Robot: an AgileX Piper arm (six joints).
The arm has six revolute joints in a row. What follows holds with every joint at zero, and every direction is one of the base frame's. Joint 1 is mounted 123 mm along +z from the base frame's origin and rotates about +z. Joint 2 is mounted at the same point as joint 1 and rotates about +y. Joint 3 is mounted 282.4 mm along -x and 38.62 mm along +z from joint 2 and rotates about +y. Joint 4 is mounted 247.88 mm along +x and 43.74 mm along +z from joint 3 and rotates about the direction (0.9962, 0, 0.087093). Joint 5 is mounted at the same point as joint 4 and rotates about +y. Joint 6 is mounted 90.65 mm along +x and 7.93 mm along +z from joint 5 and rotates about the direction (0.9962, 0, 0.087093). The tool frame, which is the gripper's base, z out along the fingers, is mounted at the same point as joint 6; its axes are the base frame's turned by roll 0, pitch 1.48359 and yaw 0 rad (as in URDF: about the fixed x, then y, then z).
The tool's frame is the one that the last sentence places.
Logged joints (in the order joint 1, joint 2, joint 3, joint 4, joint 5, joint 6), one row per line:
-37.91, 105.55, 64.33, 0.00, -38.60, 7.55
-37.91, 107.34, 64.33, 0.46, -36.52, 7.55
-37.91, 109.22, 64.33, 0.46, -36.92, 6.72
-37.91, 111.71, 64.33, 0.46, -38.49, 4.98
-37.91, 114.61, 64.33, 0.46, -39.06, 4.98
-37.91, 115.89, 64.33, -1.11, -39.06, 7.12
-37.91, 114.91, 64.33, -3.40, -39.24, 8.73
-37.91, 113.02, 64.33, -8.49, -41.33, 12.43
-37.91, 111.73, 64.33, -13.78, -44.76, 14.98
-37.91, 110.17, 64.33, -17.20, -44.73, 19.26
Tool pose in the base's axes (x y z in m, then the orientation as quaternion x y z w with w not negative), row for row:
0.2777, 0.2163, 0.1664, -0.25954, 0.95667, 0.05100, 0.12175
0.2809, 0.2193, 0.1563, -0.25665, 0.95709, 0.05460, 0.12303
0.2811, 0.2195, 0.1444, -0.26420, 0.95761, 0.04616, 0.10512
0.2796, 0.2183, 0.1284, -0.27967, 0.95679, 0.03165, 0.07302
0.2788, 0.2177, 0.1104, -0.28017, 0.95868, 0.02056, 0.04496
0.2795, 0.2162, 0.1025, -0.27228, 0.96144, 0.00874, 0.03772
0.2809, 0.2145, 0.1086, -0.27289, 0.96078, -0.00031, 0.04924
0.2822, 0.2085, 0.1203, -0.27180, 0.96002, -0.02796, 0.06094
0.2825, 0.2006, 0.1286, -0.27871, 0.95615, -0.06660, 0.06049
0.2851, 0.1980, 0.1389, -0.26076, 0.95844, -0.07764, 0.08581
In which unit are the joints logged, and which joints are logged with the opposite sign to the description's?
The joints are logged in degrees. Opposite sign: joint 1, joint 3, joint 5.
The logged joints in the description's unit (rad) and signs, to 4 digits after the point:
0.6617, 1.8422, -1.1228, 0.0000, 0.6737, 0.1318
0.6617, 1.8734, -1.1228, 0.0080, 0.6374, 0.1318
0.6617, 1.9062, -1.1228, 0.0080, 0.6444, 0.1173
0.6617, 1.9497, -1.1228, 0.0080, 0.6718, 0.0869
0.6617, 2.0003, -1.1228, 0.0080, 0.6817, 0.0869
0.6617, 2.0227, -1.1228, -0.0194, 0.6817, 0.1243
0.6617, 2.0056, -1.1228, -0.0593, 0.6849, 0.1524
0.6617, 1.9726, -1.1228, -0.1482, 0.7213, 0.2169
0.6617, 1.9501, -1.1228, -0.2405, 0.7812, 0.2615
0.6617, 1.9228, -1.1228, -0.3002, 0.7807, 0.3362

